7 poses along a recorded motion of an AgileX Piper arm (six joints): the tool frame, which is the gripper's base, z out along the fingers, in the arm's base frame.
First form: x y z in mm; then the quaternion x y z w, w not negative.
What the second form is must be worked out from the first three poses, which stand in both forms.
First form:
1: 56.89, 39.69, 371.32, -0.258, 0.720, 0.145, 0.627
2: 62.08, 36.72, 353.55, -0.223, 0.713, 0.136, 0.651
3: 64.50, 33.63, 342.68, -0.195, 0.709, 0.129, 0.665
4: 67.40, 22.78, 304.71, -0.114, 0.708, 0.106, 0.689
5: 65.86, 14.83, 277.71, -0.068, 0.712, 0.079, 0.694
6: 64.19, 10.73, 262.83, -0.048, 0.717, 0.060, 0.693
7: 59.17, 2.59, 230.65, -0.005, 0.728, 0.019, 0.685
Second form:
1: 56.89, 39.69, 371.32, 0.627, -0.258, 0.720, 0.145
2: 62.08, 36.72, 353.55, 0.651, -0.223, 0.713, 0.136
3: 64.50, 33.63, 342.68, 0.665, -0.195, 0.709, 0.129
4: 67.40, 22.78, 304.71, 0.689, -0.114, 0.708, 0.106
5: 65.86, 14.83, 277.71, 0.694, -0.068, 0.712, 0.079
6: 64.19, 10.73, 262.83, 0.693, -0.048, 0.717, 0.060
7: 59.17, 2.59, 230.65, 0.685, -0.005, 0.728, 0.019
